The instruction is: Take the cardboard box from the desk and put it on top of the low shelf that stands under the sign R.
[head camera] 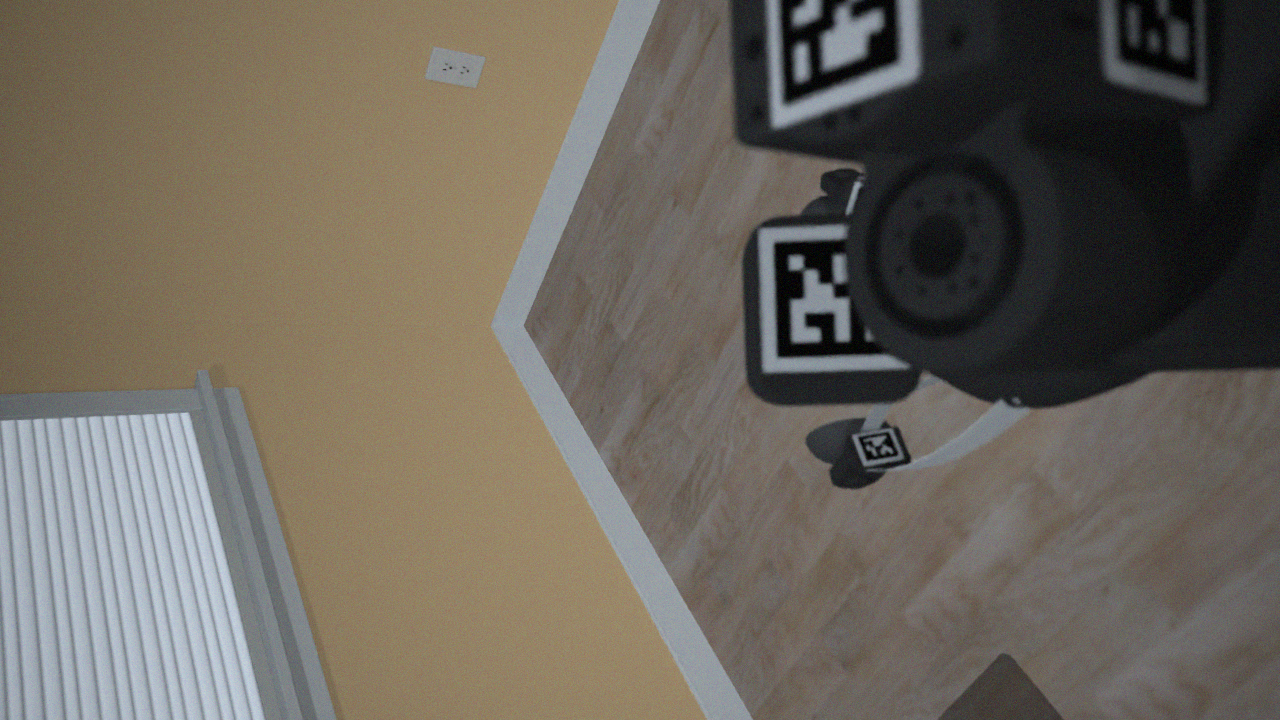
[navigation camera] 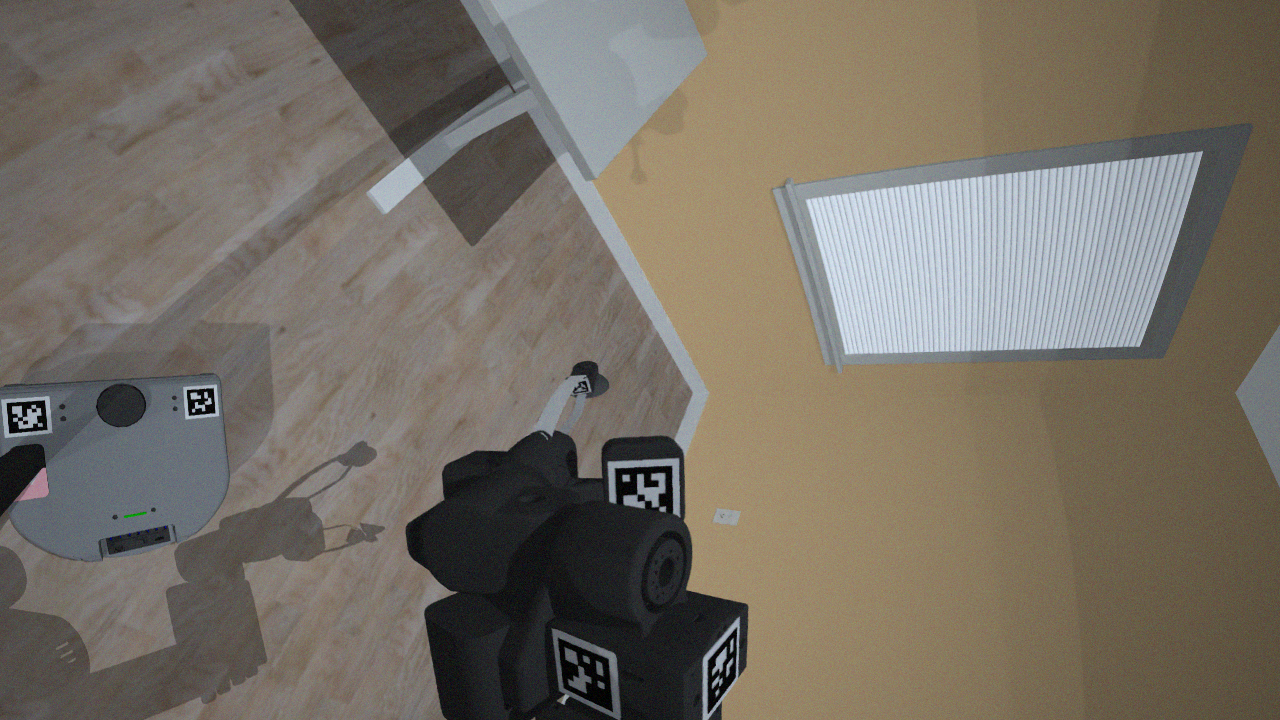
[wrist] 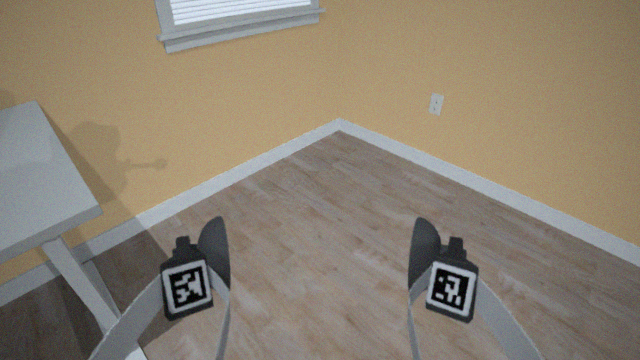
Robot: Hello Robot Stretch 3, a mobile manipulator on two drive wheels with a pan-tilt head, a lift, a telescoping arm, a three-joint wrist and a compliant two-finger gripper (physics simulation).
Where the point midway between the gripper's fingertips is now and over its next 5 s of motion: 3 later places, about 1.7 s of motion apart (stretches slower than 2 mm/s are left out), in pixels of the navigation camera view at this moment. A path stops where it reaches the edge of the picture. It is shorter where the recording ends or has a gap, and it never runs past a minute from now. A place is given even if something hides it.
My gripper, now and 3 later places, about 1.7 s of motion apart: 593,436; 587,299; 583,142; 581,13
